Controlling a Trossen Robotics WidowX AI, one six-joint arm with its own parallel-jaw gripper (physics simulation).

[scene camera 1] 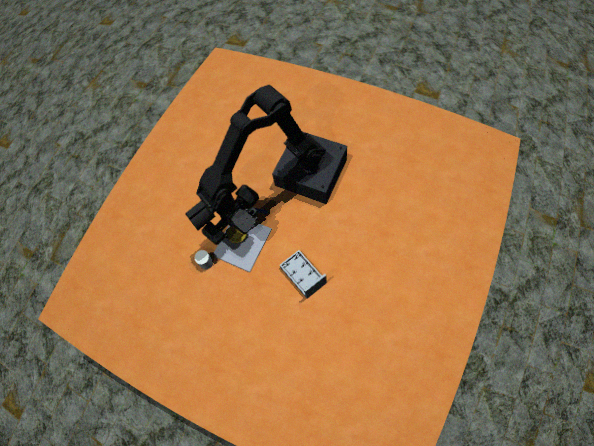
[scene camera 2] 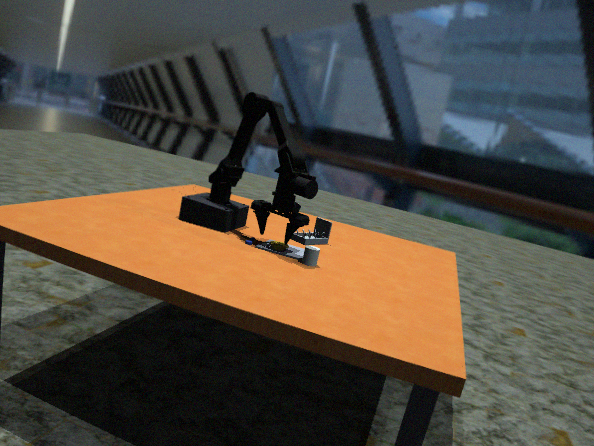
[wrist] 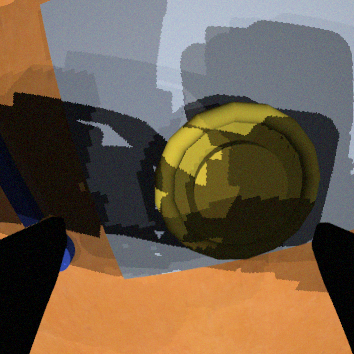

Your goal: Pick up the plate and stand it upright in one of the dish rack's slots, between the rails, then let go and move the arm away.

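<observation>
A yellow round plate (scene camera 1: pixel 236 235) (scene camera 2: pixel 278 246) (wrist: pixel 240 182) lies flat on a light grey board (scene camera 1: pixel 252 257) (wrist: pixel 125 30), much of it in shadow. My gripper (scene camera 2: pixel 275 239) (wrist: pixel 194 235) is open and empty above the plate, pointing down. In the wrist view its fingertips are at the lower left and lower right, and the plate shows between and above them, nearer the right finger. The dish rack (scene camera 1: pixel 315 286) (scene camera 2: pixel 323 230) has a pale base with several small pegs and a dark upright panel at one end. It stands apart from the board, and no plate is in it.
A white and grey cylinder (scene camera 1: pixel 202 259) (scene camera 2: pixel 311 256) stands close beside the board's outer corner. A blue bar (wrist: pixel 15 192) and a small blue round piece (wrist: pixel 68 253) (scene camera 2: pixel 249 242) lie by the board on the arm-base side. The orange table (scene camera 1: pixel 375 325) (scene camera 2: pixel 350 295) carries everything.
</observation>
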